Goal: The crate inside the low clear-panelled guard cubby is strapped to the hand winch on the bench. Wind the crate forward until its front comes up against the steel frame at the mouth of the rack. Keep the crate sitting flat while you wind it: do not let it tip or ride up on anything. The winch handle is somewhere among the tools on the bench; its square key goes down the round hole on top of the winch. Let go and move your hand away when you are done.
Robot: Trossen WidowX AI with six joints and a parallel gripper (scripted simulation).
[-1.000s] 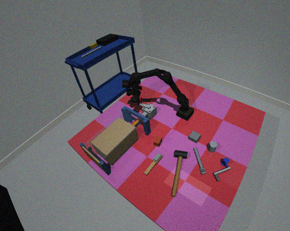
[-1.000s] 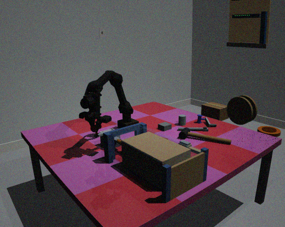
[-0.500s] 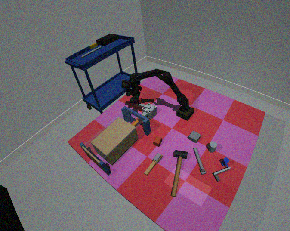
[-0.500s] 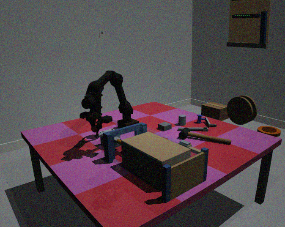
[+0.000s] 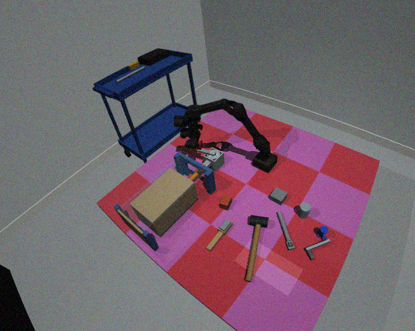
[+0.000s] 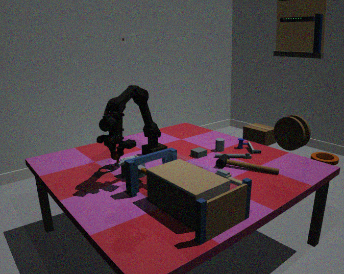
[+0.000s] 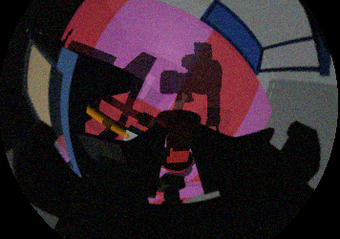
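My gripper tip is now 5 cm to the right of the red-knobbed winch handle, 2 cm past it and 2 cm above it. Also, from my gripper tip: frame (13 cm ahead, 11 cm to the left, 2 cm below); then red knob (1 cm to the left, 1 cm behind, 1 cm above); then grey winch (10 cm to the left, 10 cm below, 5 cm behind).
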